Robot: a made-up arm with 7 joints. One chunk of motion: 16 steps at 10 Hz.
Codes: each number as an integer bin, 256 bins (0 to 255) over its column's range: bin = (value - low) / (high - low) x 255, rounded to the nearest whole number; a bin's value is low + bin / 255 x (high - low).
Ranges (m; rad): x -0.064..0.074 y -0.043..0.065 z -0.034..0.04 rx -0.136..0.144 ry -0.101..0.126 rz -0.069..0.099
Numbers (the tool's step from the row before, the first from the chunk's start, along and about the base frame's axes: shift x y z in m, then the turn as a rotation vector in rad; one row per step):
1: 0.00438 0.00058 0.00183 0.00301 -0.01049 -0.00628
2: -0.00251 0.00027 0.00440 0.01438 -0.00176 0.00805
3: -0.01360 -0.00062 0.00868 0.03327 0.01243 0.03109
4: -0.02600 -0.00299 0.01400 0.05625 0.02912 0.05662
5: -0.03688 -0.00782 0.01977 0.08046 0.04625 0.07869
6: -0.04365 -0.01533 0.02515 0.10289 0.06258 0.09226
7: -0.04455 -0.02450 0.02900 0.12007 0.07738 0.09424
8: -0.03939 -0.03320 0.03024 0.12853 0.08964 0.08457
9: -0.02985 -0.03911 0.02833 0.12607 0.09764 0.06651
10: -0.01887 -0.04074 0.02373 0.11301 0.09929 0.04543
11: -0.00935 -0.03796 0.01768 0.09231 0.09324 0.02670
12: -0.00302 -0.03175 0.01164 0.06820 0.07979 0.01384
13: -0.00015 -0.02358 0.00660 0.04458 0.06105 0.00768
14: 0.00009 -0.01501 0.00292 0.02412 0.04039 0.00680
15: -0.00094 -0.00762 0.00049 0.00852 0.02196 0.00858
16: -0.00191 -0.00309 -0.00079 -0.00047 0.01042 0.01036
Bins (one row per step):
1: 126 103 123 127 102 95
2: 114 102 132 137 111 117
3: 93 100 147 154 127 152
4: 70 94 165 175 146 191
5: 50 83 185 197 165 224
6: 38 65 204 218 184 245
7: 36 44 217 233 200 248
8: 45 23 221 241 214 233
9: 63 9 215 239 223 206
10: 83 5 199 227 225 174
11: 101 12 178 208 218 145
12: 113 27 157 186 203 126
13: 118 46 140 164 182 116
14: 118 66 127 146 159 115
15: 117 84 119 132 138 118
16: 115 94 114 123 125 120

